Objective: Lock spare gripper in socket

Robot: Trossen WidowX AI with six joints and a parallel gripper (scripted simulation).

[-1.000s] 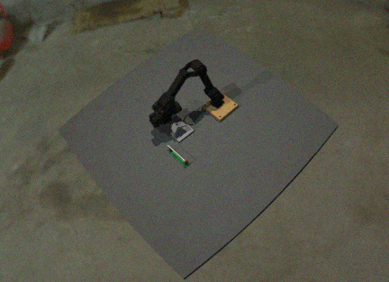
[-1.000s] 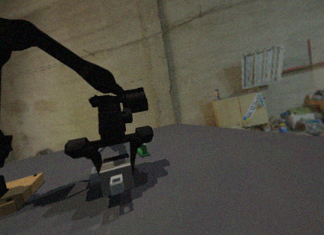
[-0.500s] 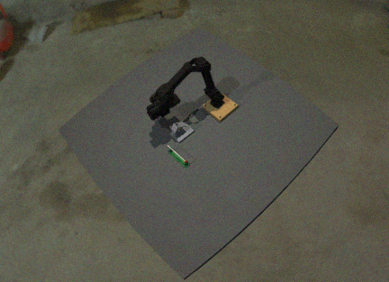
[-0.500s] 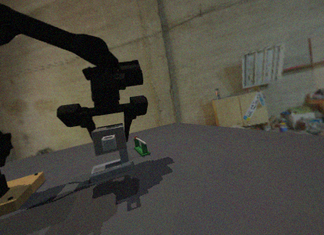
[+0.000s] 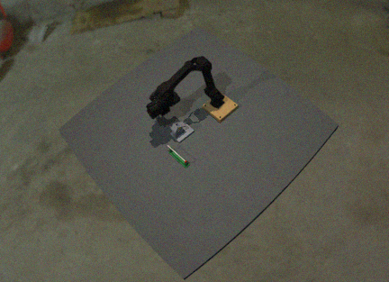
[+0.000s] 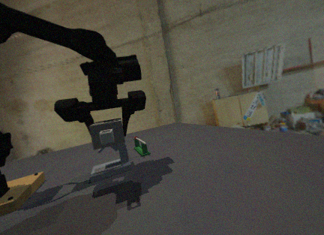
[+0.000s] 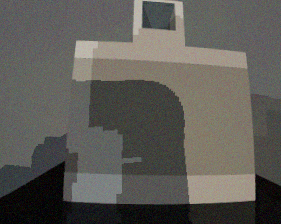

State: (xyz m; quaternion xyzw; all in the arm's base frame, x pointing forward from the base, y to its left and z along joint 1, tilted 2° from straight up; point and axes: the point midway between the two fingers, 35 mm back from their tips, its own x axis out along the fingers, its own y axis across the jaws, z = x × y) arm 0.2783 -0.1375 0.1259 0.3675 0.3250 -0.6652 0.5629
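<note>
Right now my gripper tip is 10 mm to the left of the spare gripper and 20 mm below it. Also, from my gripper tip: mount 10 mm ahead, 140 mm to the left, 60 mm below.
</note>
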